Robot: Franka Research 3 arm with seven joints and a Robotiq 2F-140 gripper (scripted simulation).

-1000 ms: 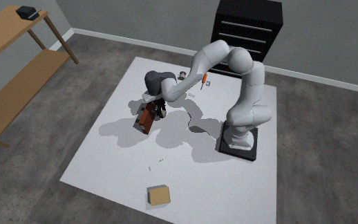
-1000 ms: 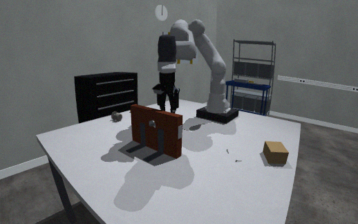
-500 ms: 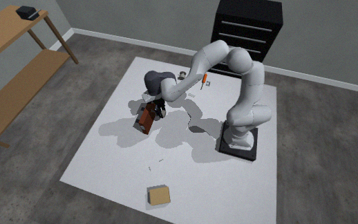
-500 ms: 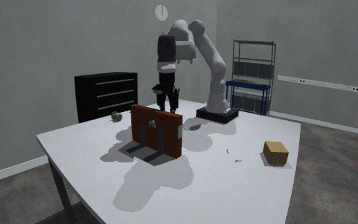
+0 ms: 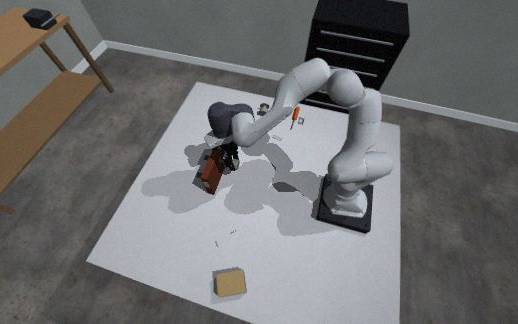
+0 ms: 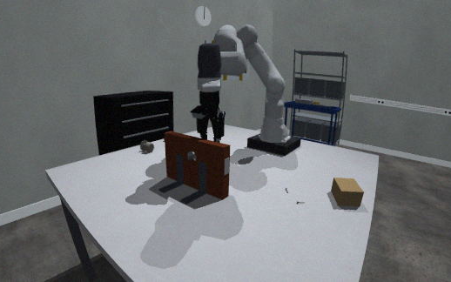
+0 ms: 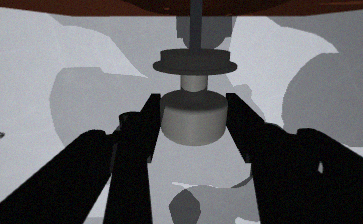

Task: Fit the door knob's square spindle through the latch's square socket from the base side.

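The red-brown wooden door block lies 100 mm ahead of my hand, 10 mm to the left of it and 40 mm below it. From my hand the other things lie so: cardboard box (190 mm behind, 520 mm to the left, 120 mm below); then orange-handled screwdriver (210 mm behind, 510 mm to the right, 140 mm below); then grey door knob (30 mm ahead, 20 mm below).
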